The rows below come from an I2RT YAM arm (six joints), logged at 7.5 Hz.
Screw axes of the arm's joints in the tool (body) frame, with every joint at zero. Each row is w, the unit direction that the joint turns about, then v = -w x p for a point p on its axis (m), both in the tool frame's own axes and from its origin. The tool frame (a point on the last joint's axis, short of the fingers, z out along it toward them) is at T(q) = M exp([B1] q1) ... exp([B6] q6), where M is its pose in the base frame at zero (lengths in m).
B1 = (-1, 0, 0, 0, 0.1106, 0)
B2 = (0, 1, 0, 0.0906, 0, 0.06)
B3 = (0, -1, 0, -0.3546, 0, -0.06)
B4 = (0, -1, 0, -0.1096, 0, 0)
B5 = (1, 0, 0, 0, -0.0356, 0)
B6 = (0, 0, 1, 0, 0, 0)
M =
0 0 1 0.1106
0 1 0 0
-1 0 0 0.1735
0 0 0 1
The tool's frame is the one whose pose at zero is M.
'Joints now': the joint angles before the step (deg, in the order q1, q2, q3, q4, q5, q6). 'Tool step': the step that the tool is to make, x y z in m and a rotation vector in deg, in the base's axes. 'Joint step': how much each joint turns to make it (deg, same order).
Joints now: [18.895 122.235 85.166 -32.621 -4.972 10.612]
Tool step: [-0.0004 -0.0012 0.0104 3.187 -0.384 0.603]
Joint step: [-0.386 -1.430 -0.004 -0.027 -3.058 0.116]
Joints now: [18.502 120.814 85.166 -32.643 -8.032 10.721]
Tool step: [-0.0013 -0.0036 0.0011 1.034 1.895 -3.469]
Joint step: [-0.433 -0.273 -0.003 -1.255 -0.371 3.436]
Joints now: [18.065 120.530 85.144 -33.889 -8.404 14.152]
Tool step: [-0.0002 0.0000 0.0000 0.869 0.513 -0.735]
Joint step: [-0.048 -0.010 -0.019 -0.057 -0.679 1.003]
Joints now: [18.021 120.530 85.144 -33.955 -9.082 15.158]
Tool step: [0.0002 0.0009 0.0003 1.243 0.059 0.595]
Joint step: [-0.003 -0.002 -0.013 0.316 -1.334 -0.135]
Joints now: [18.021 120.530 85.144 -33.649 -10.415 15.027]
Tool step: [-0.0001 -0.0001 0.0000 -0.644 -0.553 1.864]
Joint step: [-0.003 -0.013 -0.012 -0.046 0.064 -2.058]
